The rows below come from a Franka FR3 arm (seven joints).
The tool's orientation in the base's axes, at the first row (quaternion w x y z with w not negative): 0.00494, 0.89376, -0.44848, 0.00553
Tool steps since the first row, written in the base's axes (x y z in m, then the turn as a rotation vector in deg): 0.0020, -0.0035, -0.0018, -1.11, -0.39, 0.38; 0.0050, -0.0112, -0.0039, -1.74, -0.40, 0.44; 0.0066, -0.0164, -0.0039, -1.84, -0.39, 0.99; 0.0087, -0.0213, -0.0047, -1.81, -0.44, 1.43; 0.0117, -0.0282, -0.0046, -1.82, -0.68, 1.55; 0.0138, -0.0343, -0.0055, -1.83, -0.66, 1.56; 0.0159, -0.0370, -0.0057, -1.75, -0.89, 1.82; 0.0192, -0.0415, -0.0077, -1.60, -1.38, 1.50; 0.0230, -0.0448, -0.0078, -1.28, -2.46, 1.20; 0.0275, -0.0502, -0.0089, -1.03, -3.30, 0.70; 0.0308, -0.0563, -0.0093, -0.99, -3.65, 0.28
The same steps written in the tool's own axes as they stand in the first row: 0.0040, 0.0005, 0.0019, -0.35, 1.12, -0.38; 0.0119, 0.0027, 0.0041, -0.71, 1.64, -0.44; 0.0170, 0.0045, 0.0042, -0.77, 1.71, -0.99; 0.0222, 0.0057, 0.0050, -0.71, 1.72, -1.43; 0.0295, 0.0075, 0.0051, -0.52, 1.87, -1.55; 0.0357, 0.0094, 0.0060, -0.54, 1.87, -1.56; 0.0391, 0.0093, 0.0063, -0.31, 1.94, -1.82; 0.0446, 0.0094, 0.0084, 0.17, 2.11, -1.49; 0.0495, 0.0083, 0.0085, 1.22, 2.50, -1.17; 0.0565, 0.0079, 0.0097, 2.04, 2.80, -0.66; 0.0634, 0.0089, 0.0102, 2.34, 2.98, -0.24
